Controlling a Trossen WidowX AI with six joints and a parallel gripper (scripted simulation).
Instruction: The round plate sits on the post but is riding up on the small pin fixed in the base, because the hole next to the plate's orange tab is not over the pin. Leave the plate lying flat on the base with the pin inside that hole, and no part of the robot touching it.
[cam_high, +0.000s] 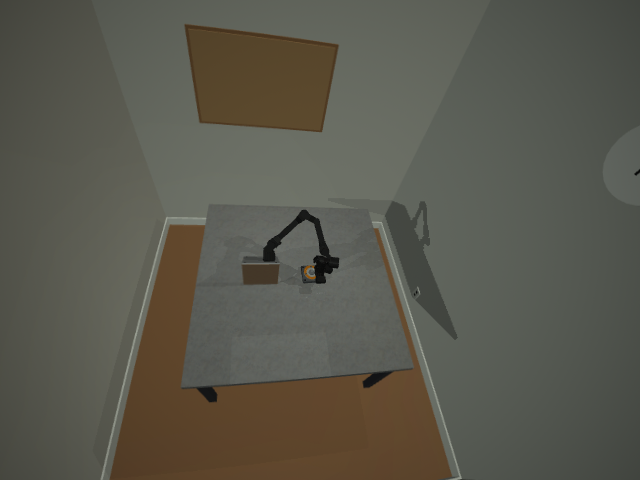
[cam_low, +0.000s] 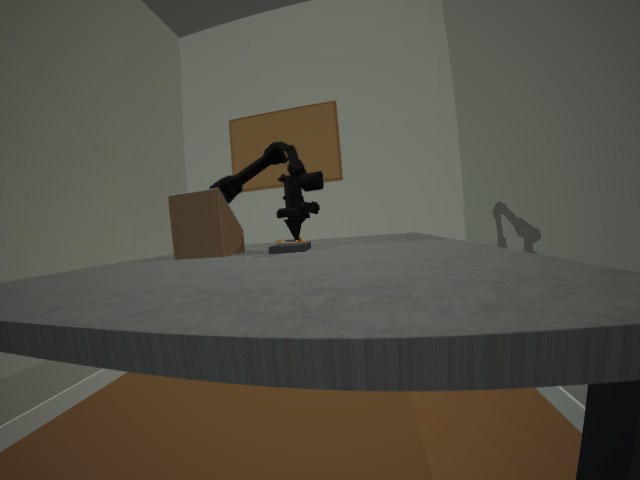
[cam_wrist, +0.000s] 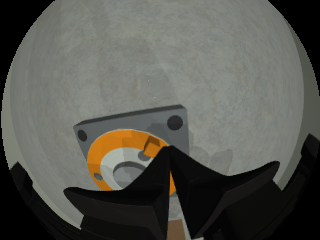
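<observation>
Right now the round plate is 10 mm behind my gripper tip and 30 mm to the left of it. Also, from my gripper tip: base 30 mm behind, 40 mm to the left, 20 mm below.
</observation>
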